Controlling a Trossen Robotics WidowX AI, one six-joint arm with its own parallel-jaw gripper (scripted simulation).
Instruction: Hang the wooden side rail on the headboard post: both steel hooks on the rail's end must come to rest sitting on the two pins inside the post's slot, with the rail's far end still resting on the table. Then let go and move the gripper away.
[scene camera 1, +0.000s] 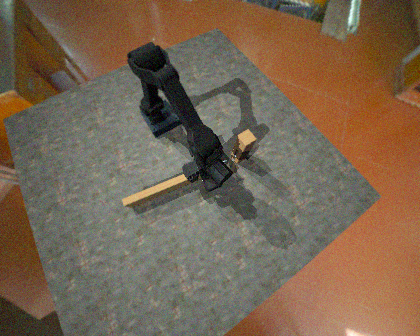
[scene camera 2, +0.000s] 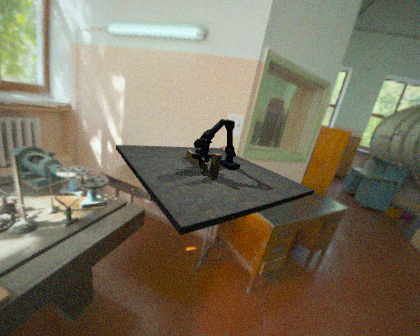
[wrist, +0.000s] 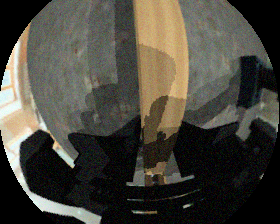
Labels:
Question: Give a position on a wooden side rail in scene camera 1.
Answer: At 135, 200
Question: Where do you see my gripper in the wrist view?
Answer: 151, 117

